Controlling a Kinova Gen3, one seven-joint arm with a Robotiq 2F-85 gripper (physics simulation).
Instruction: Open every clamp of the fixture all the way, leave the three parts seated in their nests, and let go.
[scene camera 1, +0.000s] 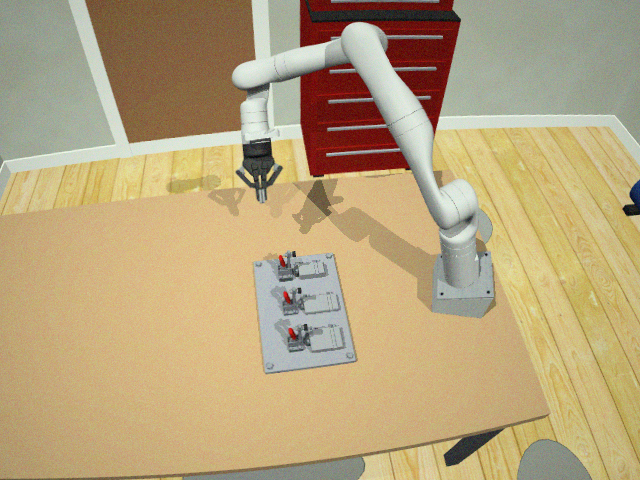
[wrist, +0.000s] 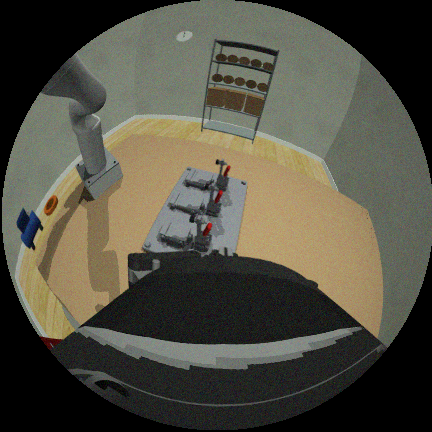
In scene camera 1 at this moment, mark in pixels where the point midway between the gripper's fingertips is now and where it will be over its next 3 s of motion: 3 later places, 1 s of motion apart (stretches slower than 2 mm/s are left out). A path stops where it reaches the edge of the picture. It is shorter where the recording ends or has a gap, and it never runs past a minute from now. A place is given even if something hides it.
The gripper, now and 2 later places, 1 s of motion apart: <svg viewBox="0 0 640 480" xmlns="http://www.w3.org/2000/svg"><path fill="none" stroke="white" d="M262 203L264 249L264 208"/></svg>
